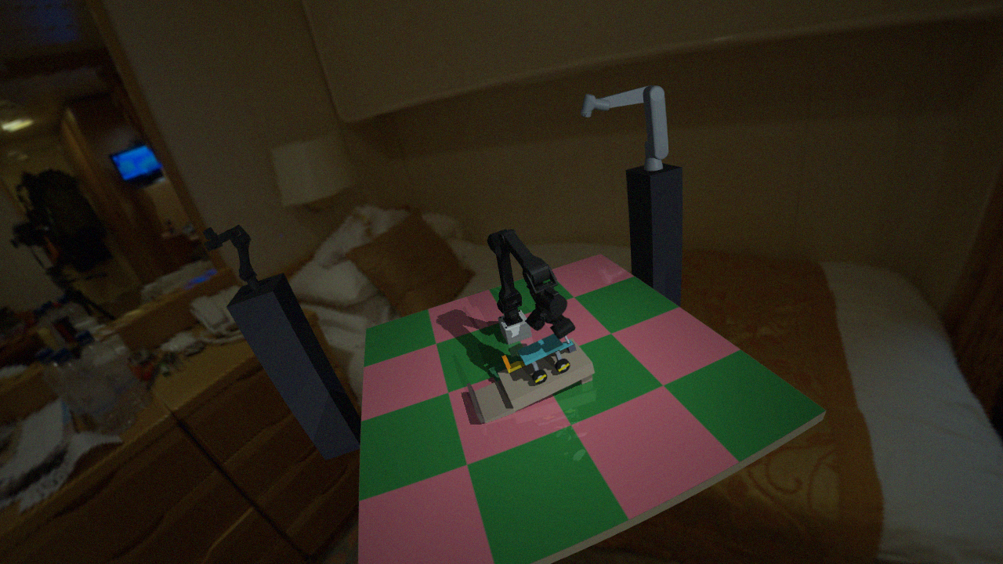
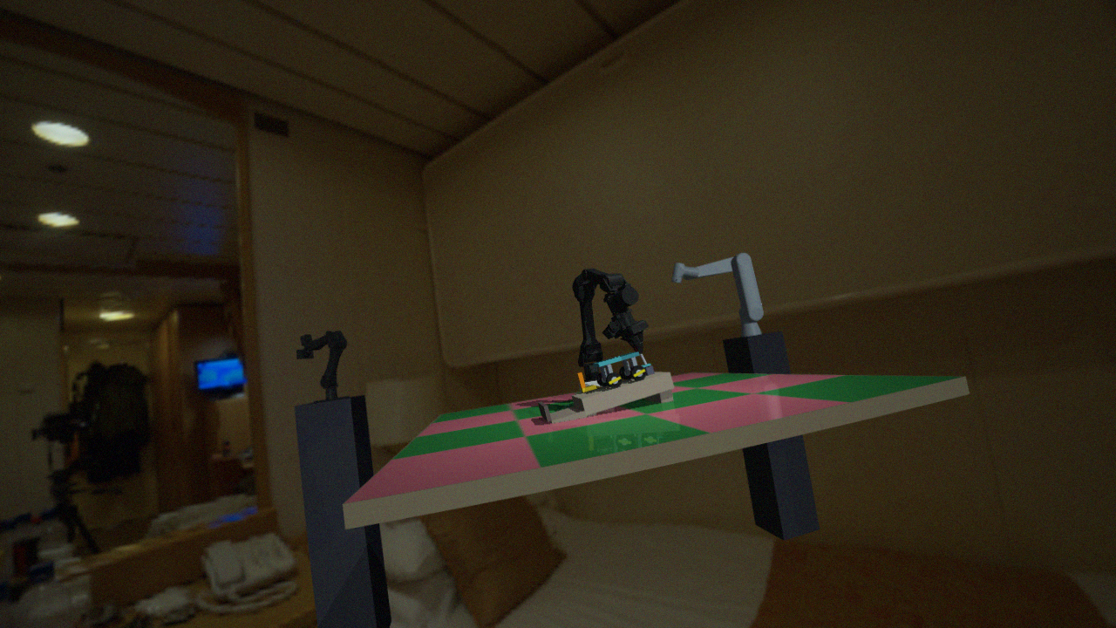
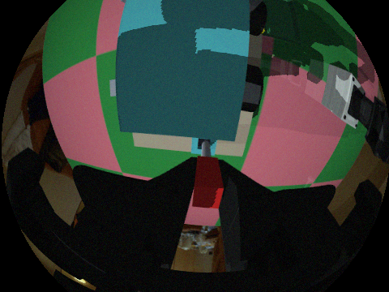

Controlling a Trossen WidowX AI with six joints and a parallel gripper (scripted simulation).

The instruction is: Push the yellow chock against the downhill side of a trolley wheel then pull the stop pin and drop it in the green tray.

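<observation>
Right now the green tray is 110 mm behind my gripper tip, 190 mm to the right of it and 160 mm below it. The rest, counted from my gripper tip: red-headed stop pin right at my gripper tip; blue-topped trolley 20 mm ahead, 90 mm to the right, 50 mm below; ramp 20 mm ahead, 90 mm to the right, 110 mm below.
</observation>
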